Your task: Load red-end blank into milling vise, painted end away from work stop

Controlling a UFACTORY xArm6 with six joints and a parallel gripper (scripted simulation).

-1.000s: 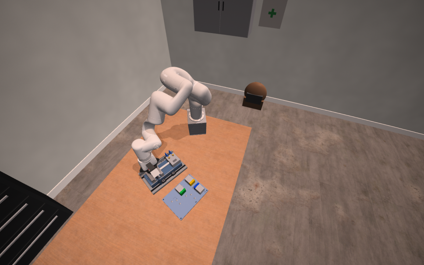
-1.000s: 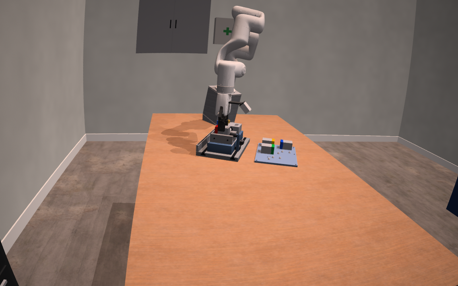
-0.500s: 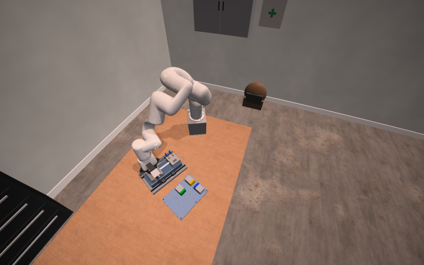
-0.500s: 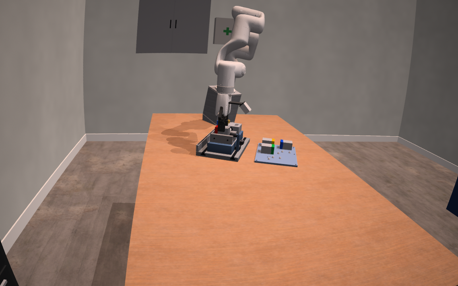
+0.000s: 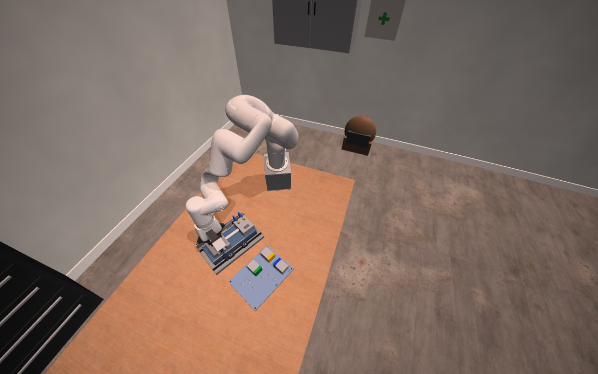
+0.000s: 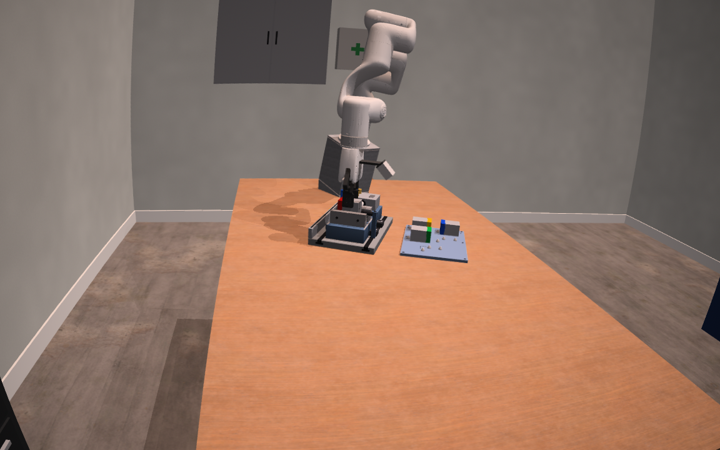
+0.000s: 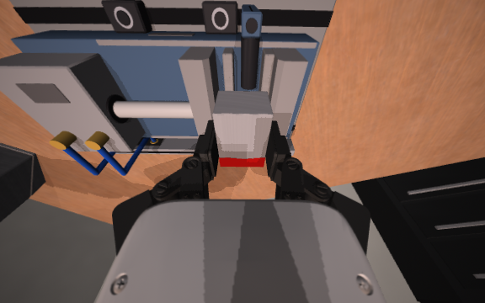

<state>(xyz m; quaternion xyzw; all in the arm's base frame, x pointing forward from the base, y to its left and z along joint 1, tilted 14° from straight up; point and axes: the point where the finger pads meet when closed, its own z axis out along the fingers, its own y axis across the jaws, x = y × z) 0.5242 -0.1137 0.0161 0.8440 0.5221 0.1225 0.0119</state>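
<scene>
Now: the fixed jaw 5 cm below my hand, 3 cm ahead of it and 1 cm to the right of it. Also, from my hand: moving jaw (5 cm below, 3 cm behind, 2 cm to the left); dark work stop rod (5 cm to the left, 4 cm below, 3 cm ahead); red-ended blank (2 cm below).
</scene>
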